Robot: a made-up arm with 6 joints. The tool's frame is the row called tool. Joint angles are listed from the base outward. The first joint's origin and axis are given. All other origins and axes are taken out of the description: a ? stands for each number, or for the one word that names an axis. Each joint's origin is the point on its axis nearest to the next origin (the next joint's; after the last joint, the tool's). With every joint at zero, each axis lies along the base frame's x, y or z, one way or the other. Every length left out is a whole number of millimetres.
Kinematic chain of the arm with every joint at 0, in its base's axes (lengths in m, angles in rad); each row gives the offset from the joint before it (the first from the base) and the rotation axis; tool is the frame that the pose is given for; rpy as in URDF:
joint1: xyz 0 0 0.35 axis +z
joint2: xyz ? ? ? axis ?
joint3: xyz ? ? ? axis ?
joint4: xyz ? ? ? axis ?
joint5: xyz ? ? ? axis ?
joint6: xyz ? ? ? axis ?
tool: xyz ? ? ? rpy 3.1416 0 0
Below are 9 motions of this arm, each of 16 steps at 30 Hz.
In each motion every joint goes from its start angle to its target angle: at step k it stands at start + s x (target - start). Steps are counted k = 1, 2, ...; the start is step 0. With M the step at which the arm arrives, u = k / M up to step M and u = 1 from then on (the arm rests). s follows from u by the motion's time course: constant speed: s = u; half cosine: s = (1 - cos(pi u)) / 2; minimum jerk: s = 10 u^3 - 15 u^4 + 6 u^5.
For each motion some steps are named. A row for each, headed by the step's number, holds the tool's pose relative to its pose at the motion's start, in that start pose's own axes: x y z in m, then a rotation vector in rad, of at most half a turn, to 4 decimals.
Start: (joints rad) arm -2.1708 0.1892 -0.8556 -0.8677 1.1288 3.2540
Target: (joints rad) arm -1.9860 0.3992 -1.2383 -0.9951 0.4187 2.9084
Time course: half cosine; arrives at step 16
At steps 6, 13, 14, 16:
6: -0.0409 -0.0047 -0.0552 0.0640 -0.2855 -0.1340
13: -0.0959 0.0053 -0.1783 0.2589 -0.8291 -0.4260
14: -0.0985 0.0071 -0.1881 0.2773 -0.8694 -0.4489
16: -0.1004 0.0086 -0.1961 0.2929 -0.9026 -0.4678

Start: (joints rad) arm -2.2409 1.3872 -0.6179 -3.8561 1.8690 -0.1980
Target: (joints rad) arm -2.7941 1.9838 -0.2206 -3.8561 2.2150 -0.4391
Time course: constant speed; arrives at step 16
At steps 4, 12, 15, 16:
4: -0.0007 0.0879 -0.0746 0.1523 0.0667 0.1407
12: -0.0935 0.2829 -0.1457 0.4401 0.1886 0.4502
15: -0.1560 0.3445 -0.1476 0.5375 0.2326 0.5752
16: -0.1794 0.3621 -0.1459 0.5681 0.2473 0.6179

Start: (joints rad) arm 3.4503 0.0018 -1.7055 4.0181 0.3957 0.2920
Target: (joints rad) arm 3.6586 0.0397 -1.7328 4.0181 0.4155 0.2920
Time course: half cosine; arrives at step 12
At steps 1, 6, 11, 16:
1: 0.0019 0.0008 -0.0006 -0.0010 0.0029 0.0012
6: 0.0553 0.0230 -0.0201 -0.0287 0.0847 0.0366
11: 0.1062 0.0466 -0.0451 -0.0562 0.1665 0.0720
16: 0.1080 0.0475 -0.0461 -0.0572 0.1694 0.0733

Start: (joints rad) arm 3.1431 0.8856 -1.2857 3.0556 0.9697 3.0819
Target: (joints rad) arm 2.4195 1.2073 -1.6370 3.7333 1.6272 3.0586
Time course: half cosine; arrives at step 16
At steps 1, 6, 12, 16:
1: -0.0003 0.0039 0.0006 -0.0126 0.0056 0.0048
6: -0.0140 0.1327 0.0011 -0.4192 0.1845 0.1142
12: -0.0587 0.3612 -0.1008 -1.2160 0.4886 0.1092
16: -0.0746 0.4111 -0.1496 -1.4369 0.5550 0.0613

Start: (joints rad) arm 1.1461 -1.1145 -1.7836 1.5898 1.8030 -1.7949
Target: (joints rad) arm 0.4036 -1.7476 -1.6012 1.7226 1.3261 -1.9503
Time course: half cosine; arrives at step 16
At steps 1, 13, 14, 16:
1: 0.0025 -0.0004 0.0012 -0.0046 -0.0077 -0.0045
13: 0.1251 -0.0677 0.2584 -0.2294 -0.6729 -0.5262
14: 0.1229 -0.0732 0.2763 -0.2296 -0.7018 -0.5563
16: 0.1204 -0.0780 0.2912 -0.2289 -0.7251 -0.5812

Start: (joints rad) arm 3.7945 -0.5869 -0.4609 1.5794 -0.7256 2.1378
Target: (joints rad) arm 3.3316 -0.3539 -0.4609 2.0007 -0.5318 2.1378
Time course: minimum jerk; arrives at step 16
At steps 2, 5, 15, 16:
2: 0.0008 -0.0028 0.0025 0.0080 0.0064 0.0054
5: 0.0099 -0.0330 0.0264 0.0896 0.0693 0.0652
15: 0.0669 -0.1975 0.0982 0.4766 0.3130 0.4701
16: 0.0671 -0.1979 0.0983 0.4776 0.3134 0.4714

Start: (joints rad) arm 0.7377 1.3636 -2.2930 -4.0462 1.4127 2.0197
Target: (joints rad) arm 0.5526 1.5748 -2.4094 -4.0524 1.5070 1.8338
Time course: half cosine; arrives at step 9
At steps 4, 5, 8, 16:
4: -0.0169 -0.0194 -0.0611 0.0121 -0.0542 -0.0770
5: -0.0223 -0.0267 -0.0872 0.0178 -0.0771 -0.1094
8: -0.0308 -0.0409 -0.1454 0.0316 -0.1280 -0.1810
16: -0.0312 -0.0419 -0.1500 0.0328 -0.1321 -0.1867

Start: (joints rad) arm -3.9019 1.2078 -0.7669 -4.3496 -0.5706 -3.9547
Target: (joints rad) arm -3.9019 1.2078 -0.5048 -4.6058 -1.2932 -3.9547
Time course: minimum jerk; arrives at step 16
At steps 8, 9, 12, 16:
8: 0.0112 -0.0610 -0.0056 0.2928 -0.2710 -0.1802
9: 0.0141 -0.0735 -0.0088 0.3526 -0.3382 -0.2232
12: 0.0225 -0.1012 -0.0188 0.4835 -0.5072 -0.3278
16: 0.0261 -0.1106 -0.0232 0.5268 -0.5719 -0.3663

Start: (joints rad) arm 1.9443 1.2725 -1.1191 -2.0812 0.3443 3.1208
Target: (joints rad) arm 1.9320 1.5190 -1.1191 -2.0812 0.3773 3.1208
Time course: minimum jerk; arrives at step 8
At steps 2, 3, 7, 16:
2: -0.0086 0.0119 0.0050 -0.0211 -0.0097 -0.0063
3: -0.0229 0.0319 0.0125 -0.0559 -0.0258 -0.0170
7: -0.0814 0.1182 0.0325 -0.1987 -0.0932 -0.0631
16: -0.0827 0.1202 0.0327 -0.2019 -0.0947 -0.0642

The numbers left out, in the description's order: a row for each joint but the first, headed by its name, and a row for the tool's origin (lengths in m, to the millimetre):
joint2: xyz 0 0 0, axis +y
joint3: xyz 0.038 0 0.202, axis +y
joint4: xyz 0.114 0 -0.501, axis -z
joint5: xyz 0 0 0, axis +y
joint6: xyz 0.056 0 -0.072, axis -z
tool: xyz 0 0 0

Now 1 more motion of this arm.
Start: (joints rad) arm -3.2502 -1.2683 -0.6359 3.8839 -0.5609 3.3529
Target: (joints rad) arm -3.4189 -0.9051 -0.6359 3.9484 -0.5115 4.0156
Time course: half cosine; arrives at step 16
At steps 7, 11, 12, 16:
7: 0.0044 0.0566 0.0404 -0.1292 0.0020 0.3510
11: 0.0060 0.1156 0.0696 -0.2479 0.0398 0.6827
12: 0.0059 0.1280 0.0744 -0.2712 0.0516 0.7500
16: 0.0054 0.1526 0.0828 -0.3156 0.0785 0.8803

